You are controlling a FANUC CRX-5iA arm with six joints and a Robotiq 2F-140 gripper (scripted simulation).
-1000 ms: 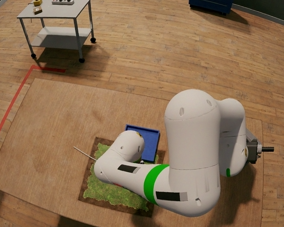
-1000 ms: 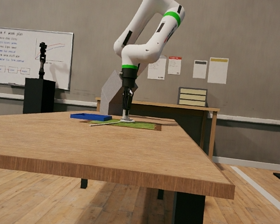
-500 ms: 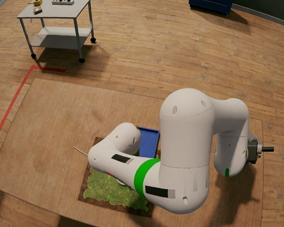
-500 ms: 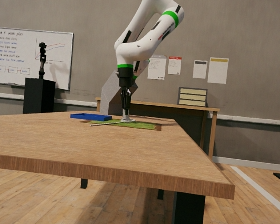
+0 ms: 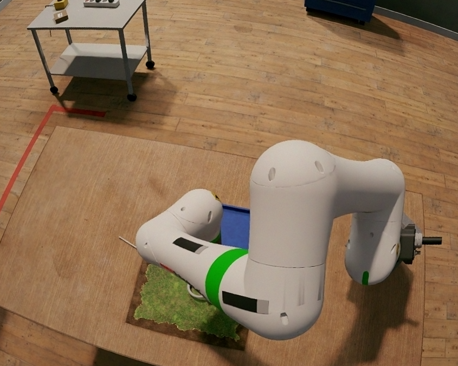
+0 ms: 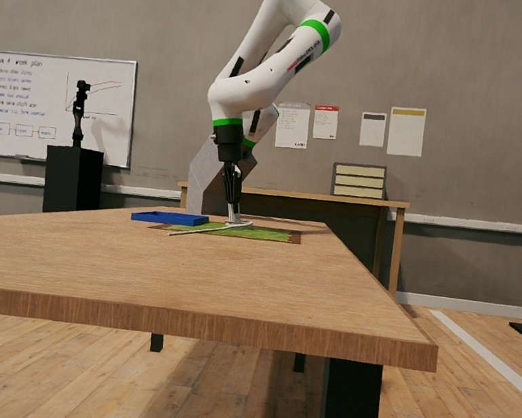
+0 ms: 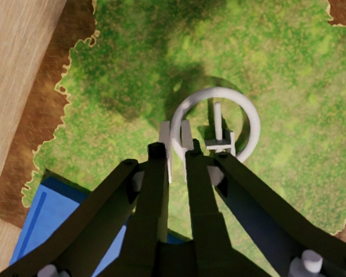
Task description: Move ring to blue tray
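My hand is 30 mm short of the ring, 30 mm to the right of it and 30 mm above it. From my hand the other things lie so: blue tray (20 mm ahead, 200 mm to the right, 40 mm below); short stake (40 mm ahead, 20 mm to the left, 30 mm below); grass mat (40 mm ahead, 20 mm to the left, 60 mm below).
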